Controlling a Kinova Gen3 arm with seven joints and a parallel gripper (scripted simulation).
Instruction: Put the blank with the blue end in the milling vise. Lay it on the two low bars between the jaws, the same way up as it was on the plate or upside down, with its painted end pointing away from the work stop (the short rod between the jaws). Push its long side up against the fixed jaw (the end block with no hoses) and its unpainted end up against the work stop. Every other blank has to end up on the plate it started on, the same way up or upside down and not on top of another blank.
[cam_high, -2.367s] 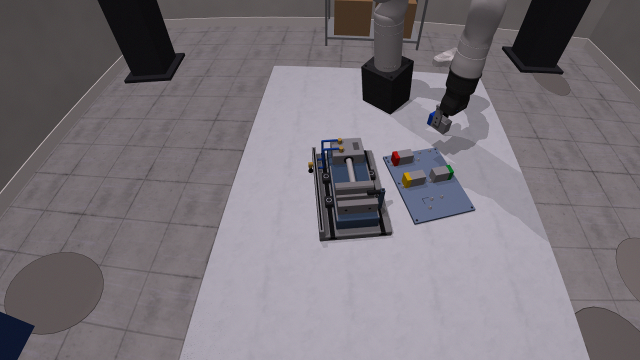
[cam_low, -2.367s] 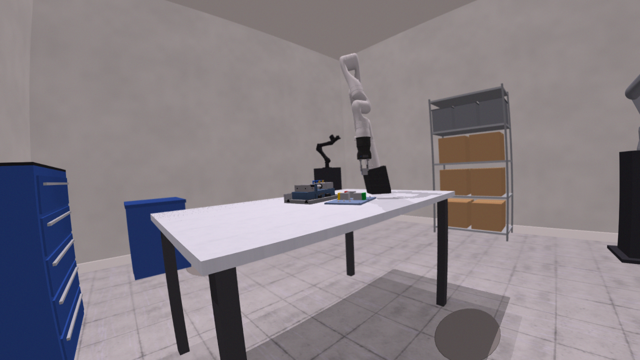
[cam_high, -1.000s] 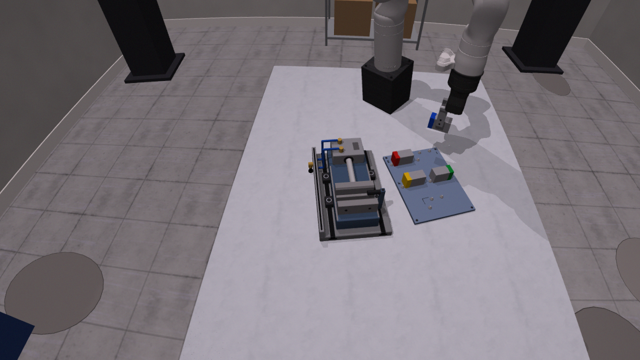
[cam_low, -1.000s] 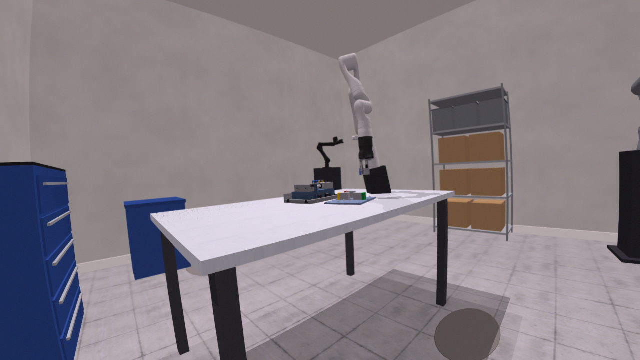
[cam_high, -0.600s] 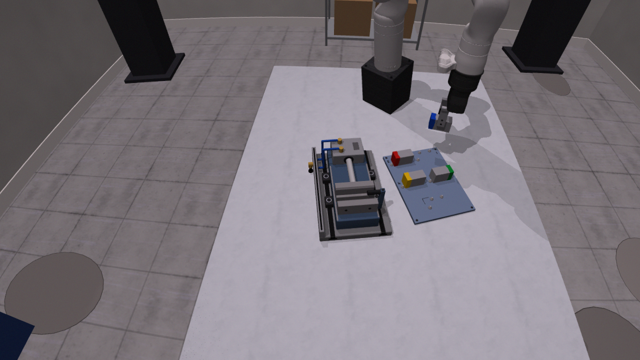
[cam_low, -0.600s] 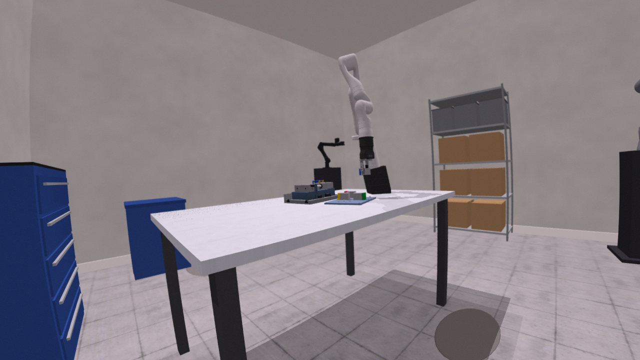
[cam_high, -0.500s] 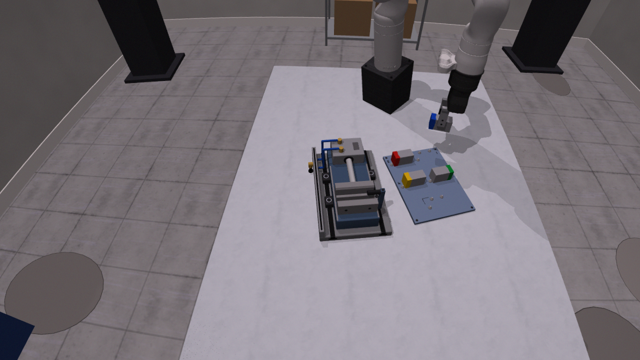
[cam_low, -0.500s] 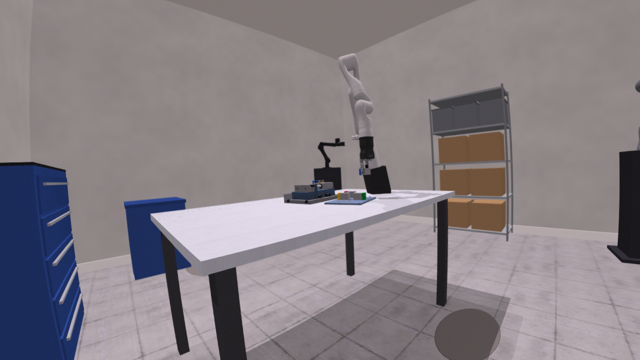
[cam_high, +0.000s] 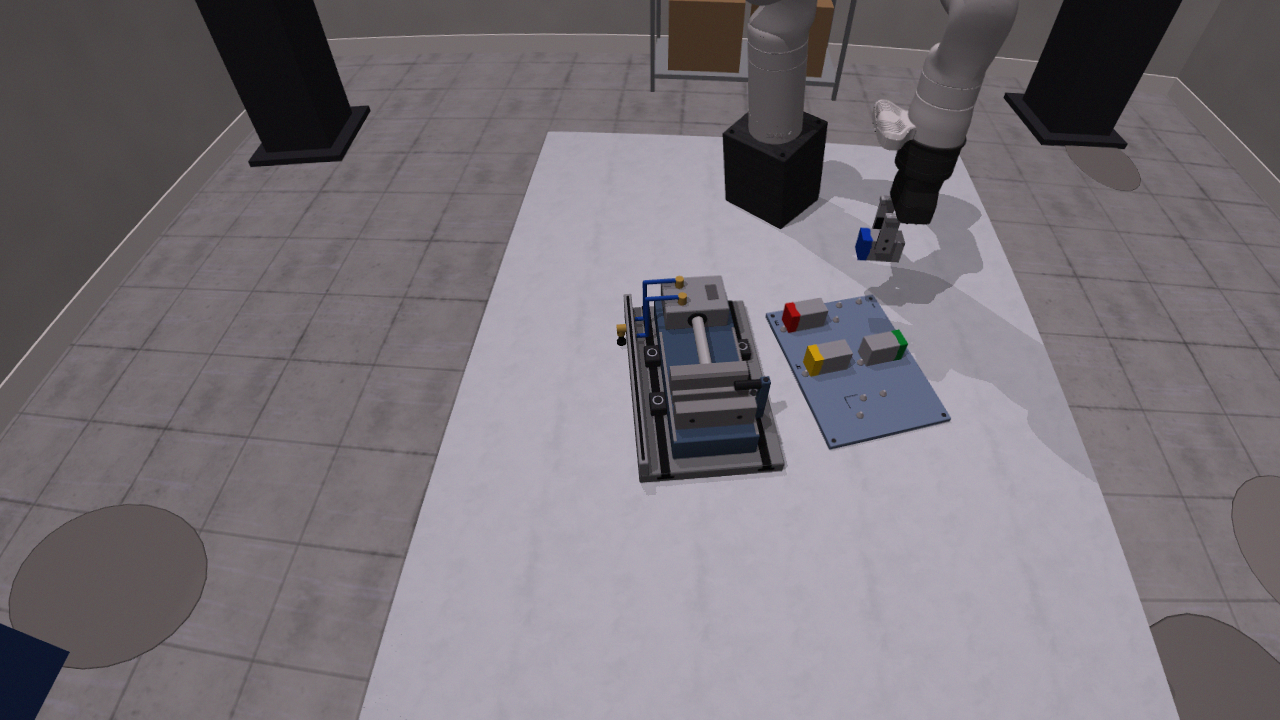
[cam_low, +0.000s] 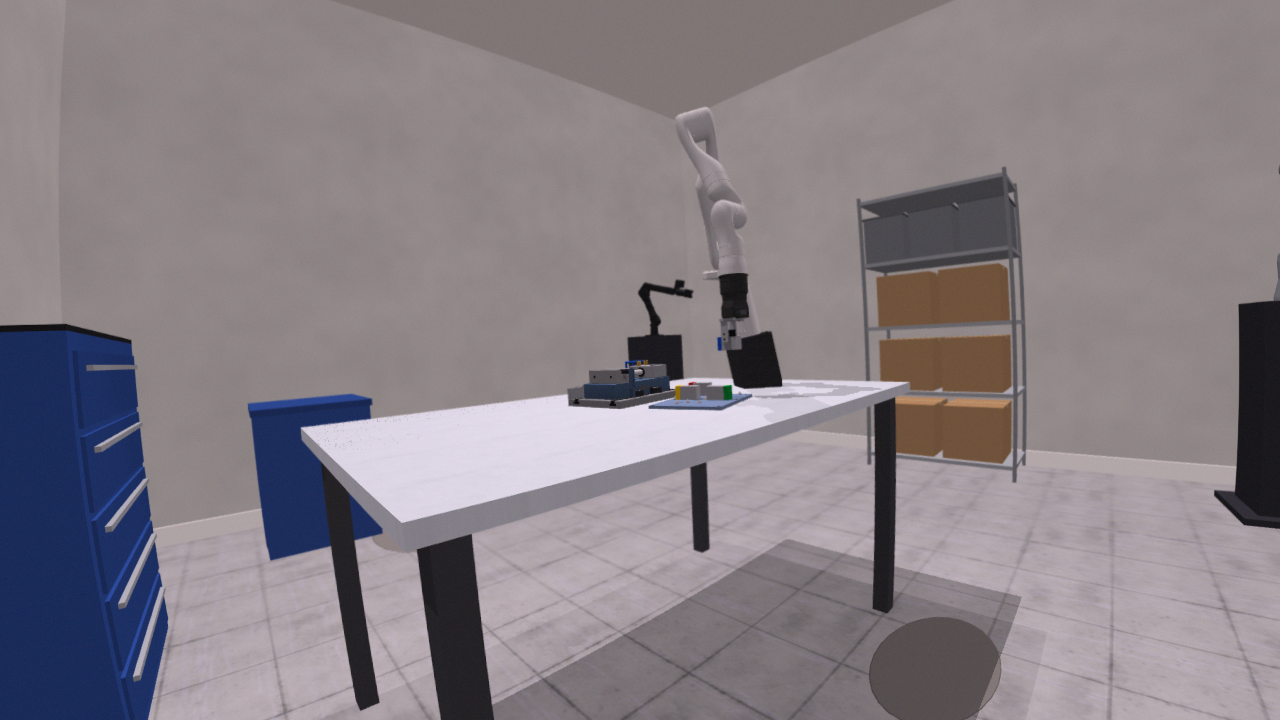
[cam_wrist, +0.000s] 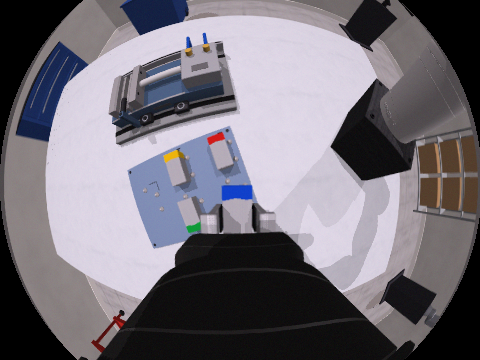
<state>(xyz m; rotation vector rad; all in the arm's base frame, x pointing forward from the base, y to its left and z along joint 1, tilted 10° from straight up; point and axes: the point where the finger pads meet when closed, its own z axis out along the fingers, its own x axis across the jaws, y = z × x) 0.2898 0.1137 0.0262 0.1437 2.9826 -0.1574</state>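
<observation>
Now: the fixed jaw 230 mm ahead of my hand, 250 mm to the right of it and 90 mm below it. From my hand the other things lie so: blue-ended blank: 20 mm below; then red-ended blank: 20 mm ahead, 90 mm to the right, 150 mm below; then green-ended blank: 90 mm ahead, 20 mm to the left, 150 mm below.
</observation>
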